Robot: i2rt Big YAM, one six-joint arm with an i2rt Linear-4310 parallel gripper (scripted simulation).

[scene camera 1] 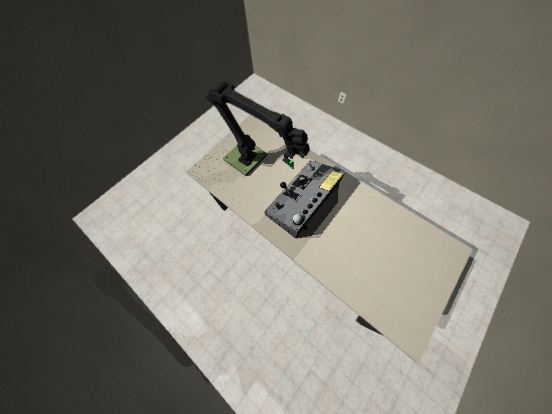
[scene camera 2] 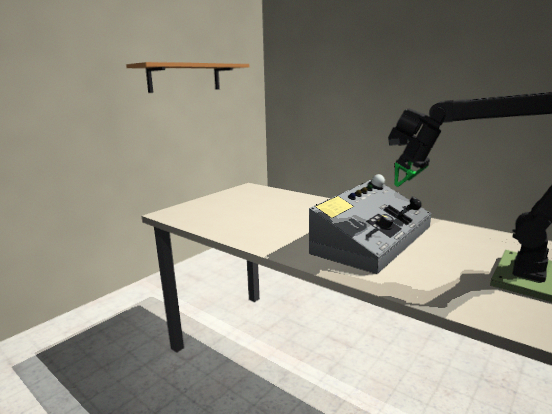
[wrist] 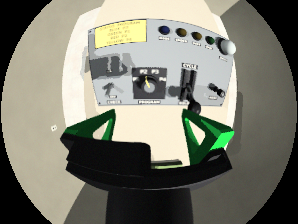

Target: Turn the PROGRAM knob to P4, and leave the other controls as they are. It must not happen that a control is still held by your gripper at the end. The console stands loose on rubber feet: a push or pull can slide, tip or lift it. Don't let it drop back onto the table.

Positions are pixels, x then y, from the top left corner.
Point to a grey console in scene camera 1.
At 312,186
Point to a grey console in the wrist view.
123,55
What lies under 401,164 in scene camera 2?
My gripper.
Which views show the grey console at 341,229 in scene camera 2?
Scene camera 1, scene camera 2 and the wrist view: all of them.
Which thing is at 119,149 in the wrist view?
My gripper.
